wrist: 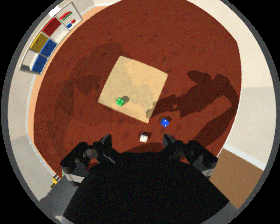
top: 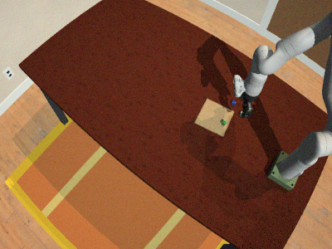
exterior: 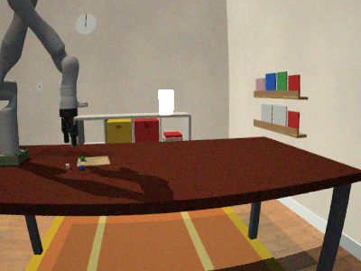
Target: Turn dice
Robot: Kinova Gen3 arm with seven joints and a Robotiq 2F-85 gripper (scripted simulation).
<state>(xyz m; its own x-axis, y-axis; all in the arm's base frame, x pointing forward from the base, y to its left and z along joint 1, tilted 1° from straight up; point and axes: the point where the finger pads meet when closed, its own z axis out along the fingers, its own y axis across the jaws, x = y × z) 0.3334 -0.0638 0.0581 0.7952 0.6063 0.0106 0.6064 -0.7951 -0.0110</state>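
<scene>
My hand is 90 mm above the white die, 30 mm to the left of it and 10 mm past it. Also, from my hand: green die 80 mm below, 70 mm to the left, 30 mm ahead; then tan mat 90 mm below, 80 mm ahead, 70 mm to the left; then blue die 90 mm below, 50 mm to the right, 50 mm ahead.
</scene>
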